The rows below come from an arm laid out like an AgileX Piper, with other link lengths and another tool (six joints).
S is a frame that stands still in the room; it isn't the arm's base.
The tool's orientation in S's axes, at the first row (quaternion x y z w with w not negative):
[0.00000 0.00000 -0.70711 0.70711]
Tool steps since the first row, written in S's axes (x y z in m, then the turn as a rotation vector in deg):
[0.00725 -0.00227 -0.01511 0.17 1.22 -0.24]
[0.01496 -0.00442 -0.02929 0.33 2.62 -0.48]
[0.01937 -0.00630 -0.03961 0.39 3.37 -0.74]
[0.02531 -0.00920 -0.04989 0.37 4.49 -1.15]
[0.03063 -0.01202 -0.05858 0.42 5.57 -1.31]
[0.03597 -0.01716 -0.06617 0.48 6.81 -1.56]
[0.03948 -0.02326 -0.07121 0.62 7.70 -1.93]
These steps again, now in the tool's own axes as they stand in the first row. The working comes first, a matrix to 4 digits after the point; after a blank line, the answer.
The tool's axes in the first row as the columns of a matrix, in S's axes (used below as rounded here):
[0.0000 1.0000 0.0000]
[-1.0000 0.0000 0.0000]
[0.0000 0.0000 1.0000]

[0.00227 0.00725 -0.01511 -1.22 0.17 -0.24]
[0.00442 0.01496 -0.02929 -2.62 0.33 -0.48]
[0.00630 0.01937 -0.03961 -3.37 0.39 -0.74]
[0.00920 0.02531 -0.04989 -4.49 0.37 -1.15]
[0.01202 0.03063 -0.05858 -5.57 0.42 -1.31]
[0.01716 0.03597 -0.06617 -6.81 0.48 -1.56]
[0.02326 0.03948 -0.07121 -7.70 0.62 -1.93]

